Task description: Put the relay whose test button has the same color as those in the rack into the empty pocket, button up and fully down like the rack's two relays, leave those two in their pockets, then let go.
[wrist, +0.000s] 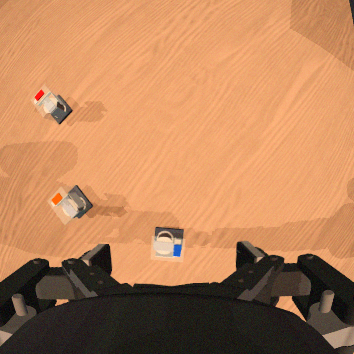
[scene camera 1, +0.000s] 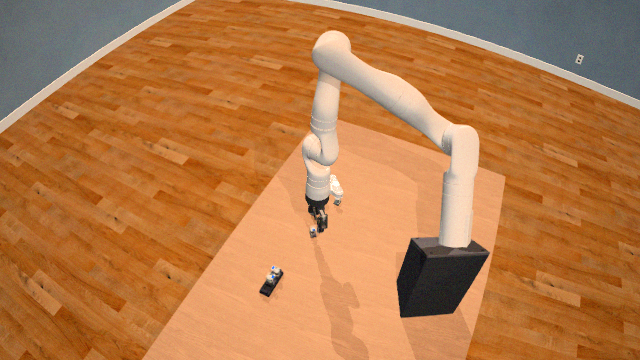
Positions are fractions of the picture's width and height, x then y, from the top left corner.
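Observation:
A relay (wrist: 0.47, 0.69). Another relay (wrist: 0.14, 0.30). The gripper (wrist: 0.49, 0.73).

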